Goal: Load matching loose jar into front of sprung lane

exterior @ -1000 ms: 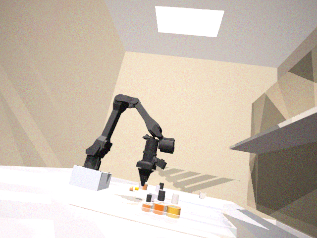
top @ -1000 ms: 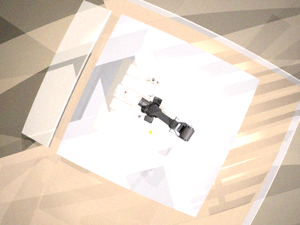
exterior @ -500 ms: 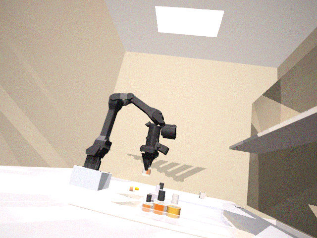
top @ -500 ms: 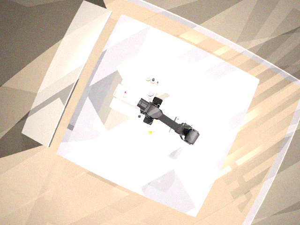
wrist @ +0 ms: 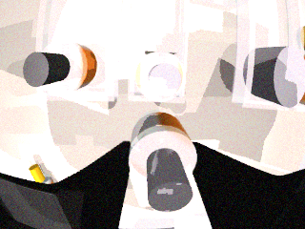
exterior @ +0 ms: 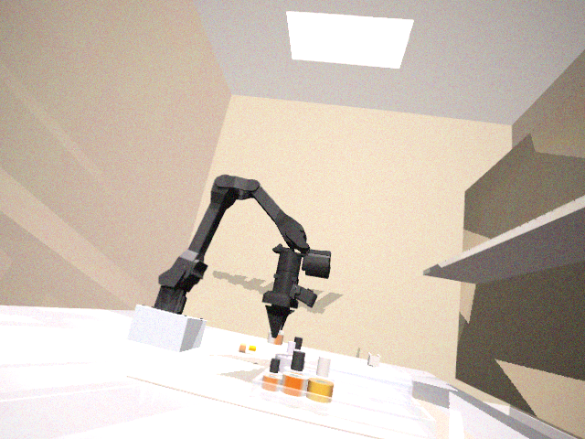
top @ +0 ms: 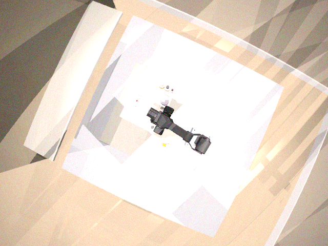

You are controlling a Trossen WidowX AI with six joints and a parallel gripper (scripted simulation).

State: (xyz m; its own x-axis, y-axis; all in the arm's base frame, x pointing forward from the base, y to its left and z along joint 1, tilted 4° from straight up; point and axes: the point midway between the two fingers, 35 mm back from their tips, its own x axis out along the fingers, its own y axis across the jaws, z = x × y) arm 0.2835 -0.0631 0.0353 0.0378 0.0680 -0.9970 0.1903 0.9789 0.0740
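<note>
The grey-white cylinder is 3 cm ahead of my gripper tip, 14 cm to the right of it and 4 cm below it.
</note>
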